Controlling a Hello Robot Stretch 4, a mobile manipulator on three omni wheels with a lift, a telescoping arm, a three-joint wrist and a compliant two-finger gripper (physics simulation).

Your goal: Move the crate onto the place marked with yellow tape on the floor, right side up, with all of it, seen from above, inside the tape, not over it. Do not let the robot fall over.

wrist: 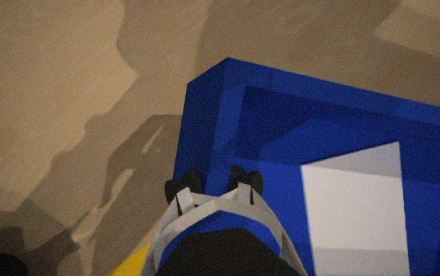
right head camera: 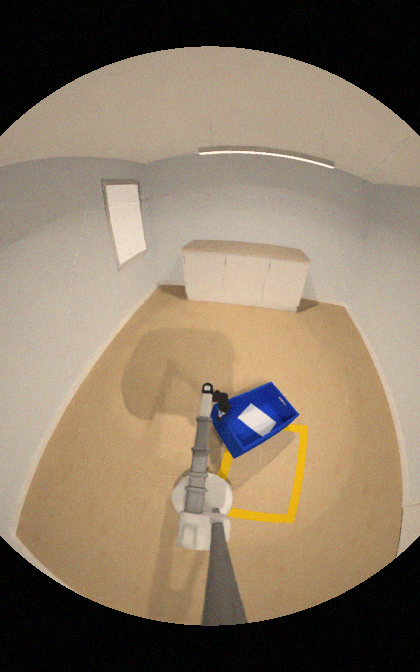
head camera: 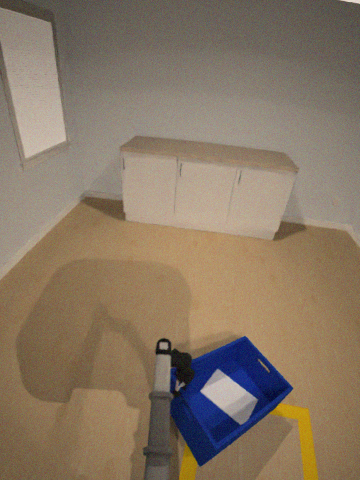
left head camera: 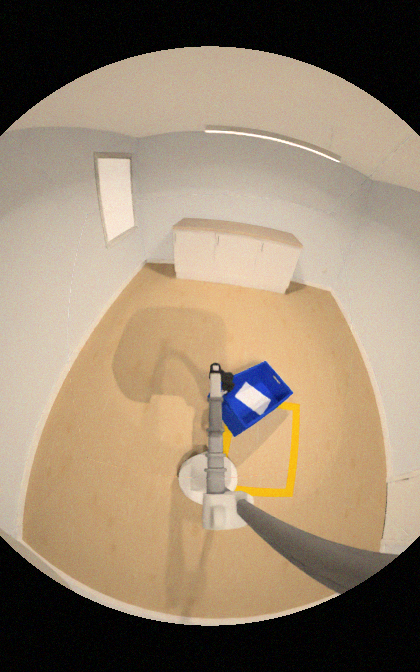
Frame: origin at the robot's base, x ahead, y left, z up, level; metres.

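Seen in the pictures: gripper, fingertip midpoint: (wrist: 215, 182) (head camera: 179, 391).
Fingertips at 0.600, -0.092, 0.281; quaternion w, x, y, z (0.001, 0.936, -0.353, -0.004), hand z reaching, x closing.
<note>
A point is followed by its place in that frame, as x, y, z.
The blue crate (head camera: 200, 407) {0.597, -0.218, 0.084} (left head camera: 237, 416) (right head camera: 237, 435) (wrist: 280, 135) {0.702, -0.157, 0.083} is right side up, turned at an angle, with a white sheet or block (head camera: 230, 397) {0.665, -0.402, 0.047} (left head camera: 253, 398) (right head camera: 256, 419) (wrist: 355, 210) {0.695, -0.366, 0.050} inside. Its shadow lies offset on the floor, so it seems raised. In the head views it overlaps the far left part of the yellow tape (head camera: 307, 445) {0.423, -0.820, -0.027} (left head camera: 295, 450) (right head camera: 300, 475) (wrist: 132, 262) {0.307, -0.125, -0.027} and reaches beyond it. My gripper (head camera: 178, 385) {0.600, -0.092, 0.281} (right head camera: 222, 414) (wrist: 215, 182) {0.600, -0.092, 0.281} is shut on the crate's end wall, one finger on each side. In the left head view my arm and wrist largely hide the fingers.
My round white base (left head camera: 192, 475) (right head camera: 217, 495) stands by the tape's near left corner. My extended arm (head camera: 160, 425) {0.330, -0.004, 0.703} (left head camera: 215, 440) (right head camera: 200, 435) runs forward, left of the tape. A low white cabinet (head camera: 200, 195) {2.507, -0.304, 0.449} (left head camera: 235, 257) (right head camera: 245, 277) stands at the far wall.
</note>
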